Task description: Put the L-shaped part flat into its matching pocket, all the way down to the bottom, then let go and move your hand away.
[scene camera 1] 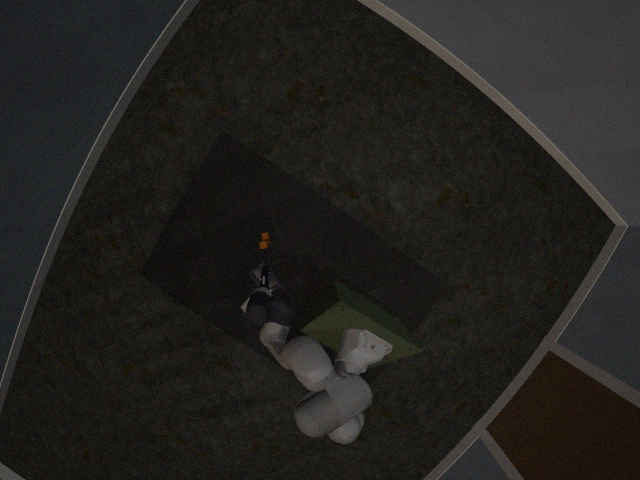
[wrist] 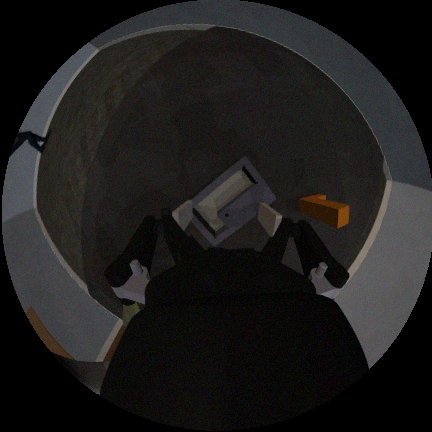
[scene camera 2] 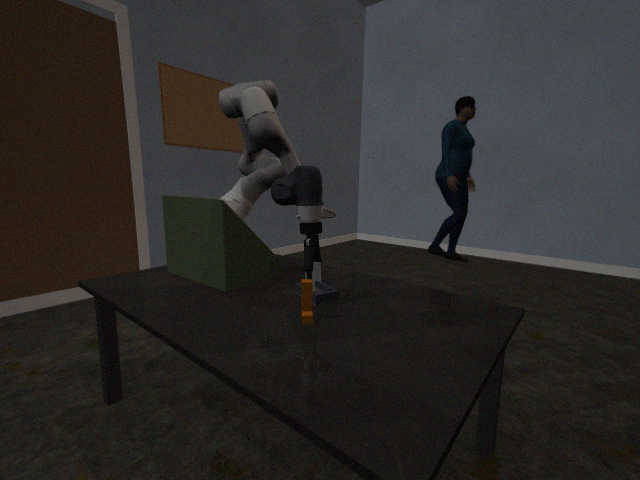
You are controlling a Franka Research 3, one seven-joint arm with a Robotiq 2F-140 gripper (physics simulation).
Labels:
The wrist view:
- my gripper: 225, 209
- orange L-shaped part: 333, 213, on the table
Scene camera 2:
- my gripper: 314, 285

